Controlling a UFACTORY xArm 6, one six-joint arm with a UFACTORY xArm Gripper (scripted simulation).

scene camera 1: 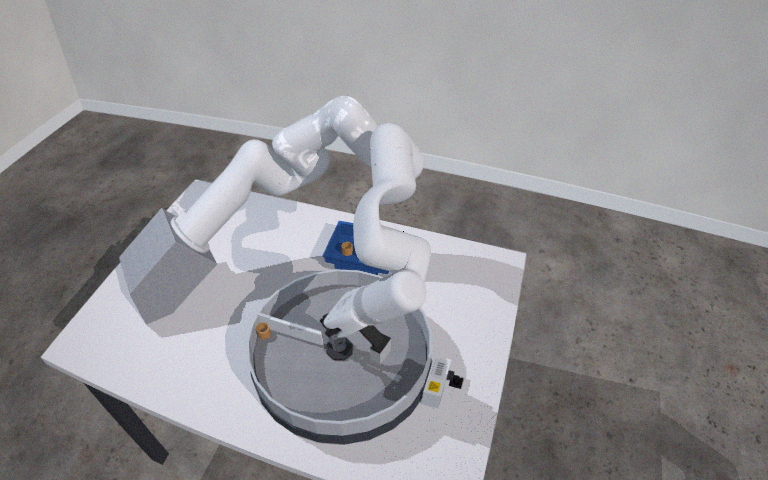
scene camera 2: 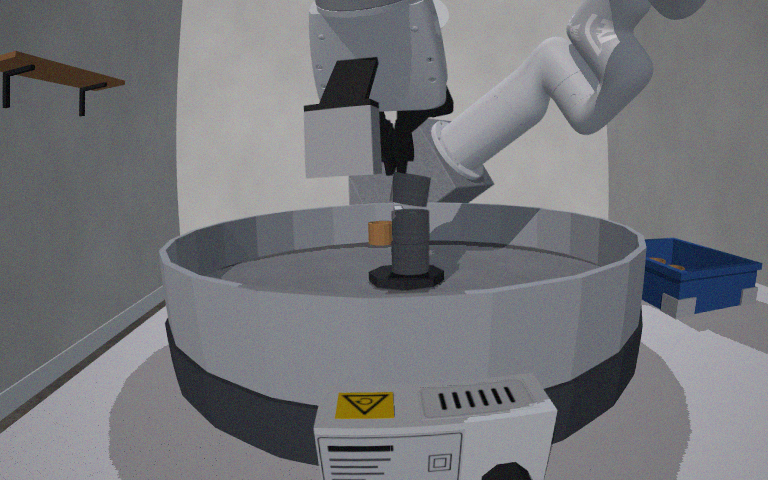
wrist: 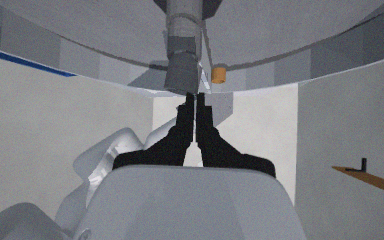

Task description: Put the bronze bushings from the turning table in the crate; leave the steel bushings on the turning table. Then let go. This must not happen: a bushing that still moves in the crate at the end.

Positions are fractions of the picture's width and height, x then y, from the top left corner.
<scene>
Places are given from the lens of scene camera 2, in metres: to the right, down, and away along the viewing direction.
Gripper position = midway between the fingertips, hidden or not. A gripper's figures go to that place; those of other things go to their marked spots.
my gripper (scene camera 2: 0.52, 0.34): 0.01, -0.07, 0.43
steel bushing (scene camera 2: 0.53, 0.39): 0.02, -0.04, 0.41
steel bushing (scene camera 2: 0.53, 0.47): 0.02, -0.01, 0.41
</scene>
